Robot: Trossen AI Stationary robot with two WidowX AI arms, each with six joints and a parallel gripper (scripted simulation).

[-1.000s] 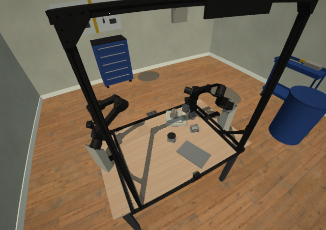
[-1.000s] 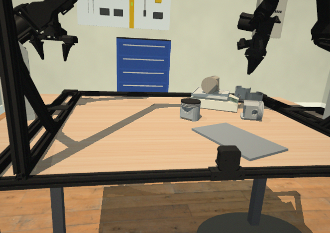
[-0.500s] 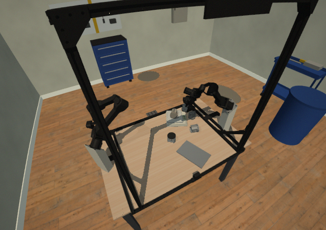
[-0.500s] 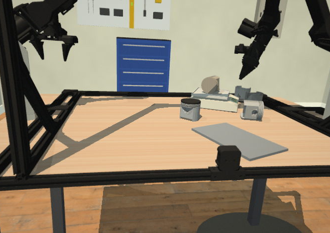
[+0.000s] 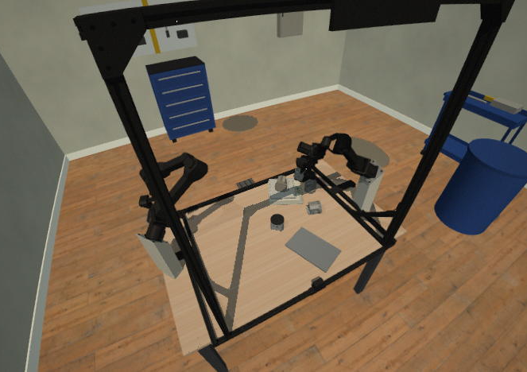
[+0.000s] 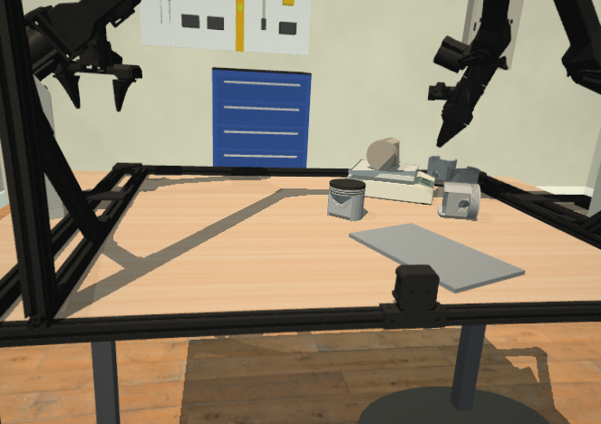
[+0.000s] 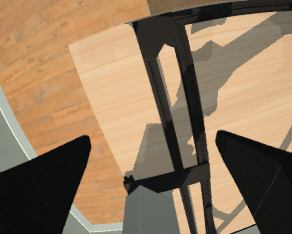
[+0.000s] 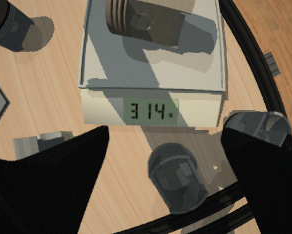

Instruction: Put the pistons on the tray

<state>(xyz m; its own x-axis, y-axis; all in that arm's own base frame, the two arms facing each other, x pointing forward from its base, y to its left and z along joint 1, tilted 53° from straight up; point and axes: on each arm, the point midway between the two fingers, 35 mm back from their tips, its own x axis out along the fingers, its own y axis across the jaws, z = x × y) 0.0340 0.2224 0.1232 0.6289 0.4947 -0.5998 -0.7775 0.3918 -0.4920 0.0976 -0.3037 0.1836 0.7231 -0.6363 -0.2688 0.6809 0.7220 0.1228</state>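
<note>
Right now the tan piston is 130 mm to the left of my right hand, 60 mm below it and 30 mm ahead of it. The rest, counted from my right hand: white weighing scale: 120 mm below, 110 mm to the left, 30 mm ahead; then flat grey steel tray: 380 mm behind, 150 mm below, 140 mm to the left; then dark-topped piston: 250 mm to the left, 190 mm behind, 110 mm below.
</note>
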